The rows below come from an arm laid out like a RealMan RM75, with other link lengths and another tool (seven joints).
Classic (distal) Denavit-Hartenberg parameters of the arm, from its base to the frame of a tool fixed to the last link. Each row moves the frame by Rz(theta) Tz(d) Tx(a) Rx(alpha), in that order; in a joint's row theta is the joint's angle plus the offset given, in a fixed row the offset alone. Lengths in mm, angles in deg.
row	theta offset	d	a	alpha
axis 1	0	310.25	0	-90
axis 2	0	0	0	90
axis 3	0	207.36	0	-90
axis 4	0	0	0	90
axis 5	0	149.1	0	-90
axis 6	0	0	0	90
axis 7	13.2	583.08	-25.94	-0.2
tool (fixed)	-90	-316.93	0	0
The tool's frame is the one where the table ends.
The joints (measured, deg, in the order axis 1, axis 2, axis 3, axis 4, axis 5, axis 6, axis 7), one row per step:
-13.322, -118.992, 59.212, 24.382, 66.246, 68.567, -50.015
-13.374, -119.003, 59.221, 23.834, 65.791, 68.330, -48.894
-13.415, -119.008, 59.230, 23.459, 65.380, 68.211, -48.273
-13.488, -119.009, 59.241, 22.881, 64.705, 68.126, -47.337
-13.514, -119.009, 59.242, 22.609, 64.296, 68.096, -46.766
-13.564, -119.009, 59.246, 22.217, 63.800, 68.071, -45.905
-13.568, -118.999, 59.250, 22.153, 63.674, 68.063, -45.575
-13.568, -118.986, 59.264, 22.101, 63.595, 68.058, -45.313
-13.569, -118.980, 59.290, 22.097, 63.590, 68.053, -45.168
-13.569, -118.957, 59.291, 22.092, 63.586, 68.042, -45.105
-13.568, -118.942, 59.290, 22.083, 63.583, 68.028, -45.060
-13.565, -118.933, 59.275, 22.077, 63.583, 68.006, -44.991
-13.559, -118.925, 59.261, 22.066, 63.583, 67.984, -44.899
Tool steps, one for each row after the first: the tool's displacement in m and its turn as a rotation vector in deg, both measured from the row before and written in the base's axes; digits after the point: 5 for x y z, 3 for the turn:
-0.00217, 0.00031, 0.00003, 0.383, 0.560, 0.112
-0.00121, 0.00036, 0.00032, 0.293, 0.195, 0.136
-0.00141, 0.00060, 0.00071, 0.474, 0.224, 0.146
-0.00070, 0.00047, 0.00072, 0.332, 0.163, 0.035
-0.00090, 0.00051, 0.00071, 0.409, 0.313, -0.018
-0.00026, 0.00022, 0.00038, 0.150, 0.199, -0.076
-0.00023, 0.00009, 0.00020, 0.094, 0.175, -0.068
-0.00004, 0.00000, -0.00003, 0.018, 0.131, -0.075
-0.00019, 0.00004, 0.00014, 0.021, 0.077, -0.017
-0.00018, 0.00002, 0.00008, 0.014, 0.054, -0.001
-0.00022, 0.00005, 0.00011, 0.030, 0.072, 0.000
-0.00025, 0.00002, 0.00009, 0.032, 0.089, -0.004

